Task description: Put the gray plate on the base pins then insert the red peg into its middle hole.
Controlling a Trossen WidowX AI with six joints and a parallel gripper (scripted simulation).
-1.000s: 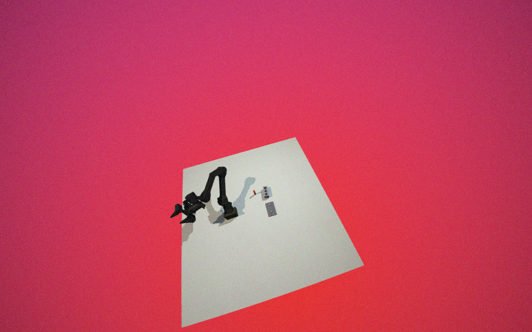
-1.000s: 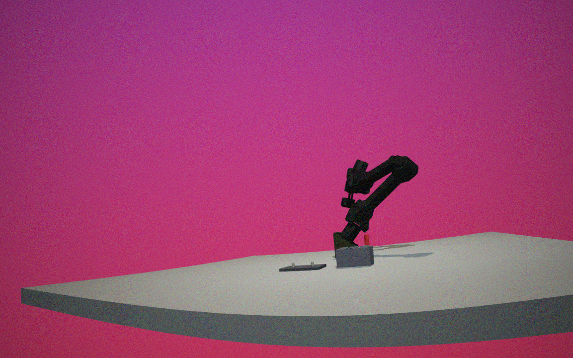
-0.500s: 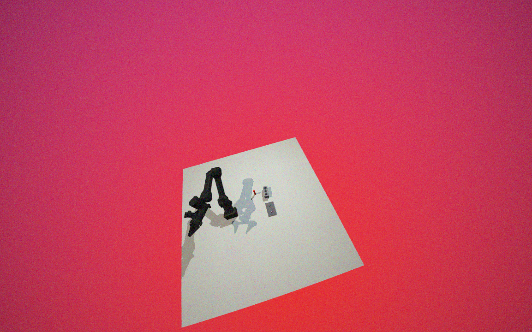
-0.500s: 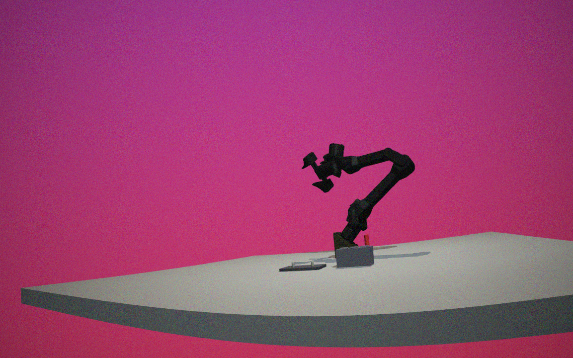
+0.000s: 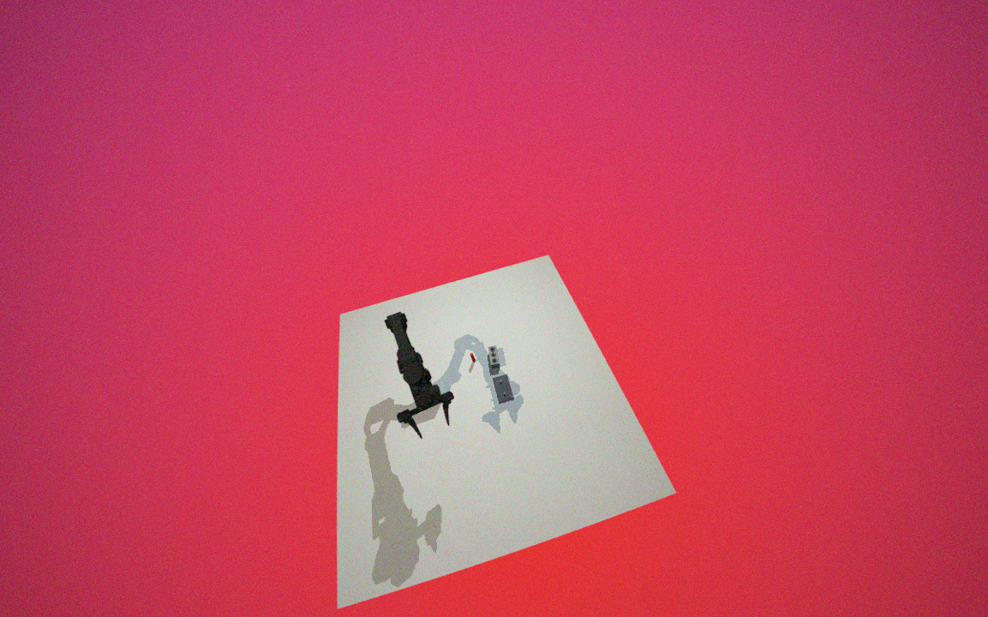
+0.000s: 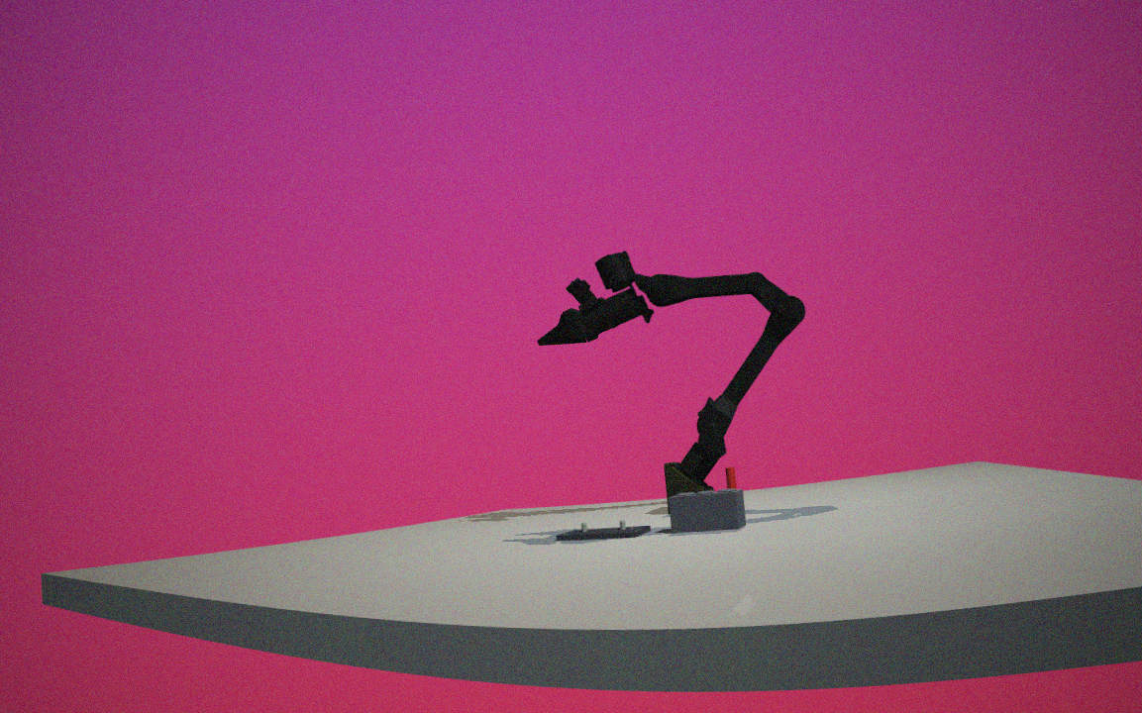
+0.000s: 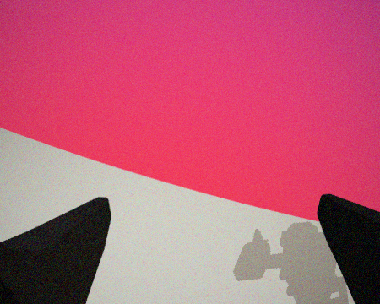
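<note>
My gripper tip is now 360 mm to the right of the plate, 320 mm above it and 240 mm short of it. The rest, counted from my gripper tip: dark flat base 350 mm below, 250 mm ahead, 200 mm to the left; then red peg 370 mm to the left, 320 mm below, 130 mm ahead.
</note>
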